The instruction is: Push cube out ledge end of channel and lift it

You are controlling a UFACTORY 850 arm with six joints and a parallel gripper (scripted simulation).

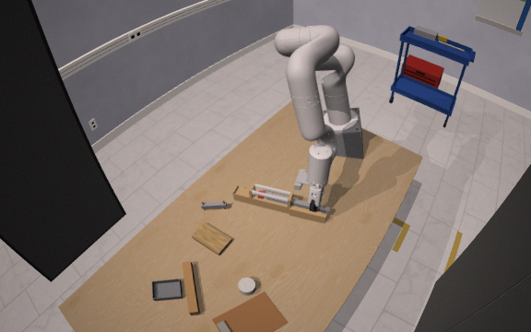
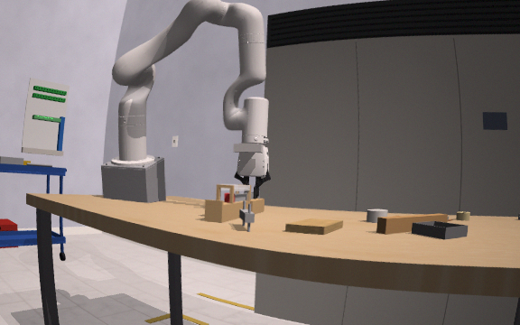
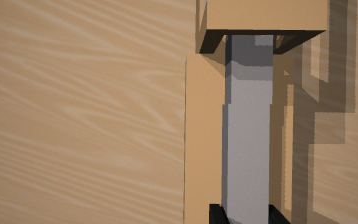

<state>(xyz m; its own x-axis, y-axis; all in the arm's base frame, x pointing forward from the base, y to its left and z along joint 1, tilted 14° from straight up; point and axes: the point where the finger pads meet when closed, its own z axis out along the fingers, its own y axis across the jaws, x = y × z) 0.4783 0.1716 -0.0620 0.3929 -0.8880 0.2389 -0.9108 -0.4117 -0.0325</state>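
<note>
My gripper is now 220 mm to the left of the red cube, 90 mm short of it and 10 mm above it. Also, from my hand: grey push rod 10 mm below; channel 170 mm to the right, 70 mm ahead, 10 mm below; grey t-shaped tool 350 mm to the right, 260 mm ahead, 40 mm below.
</note>
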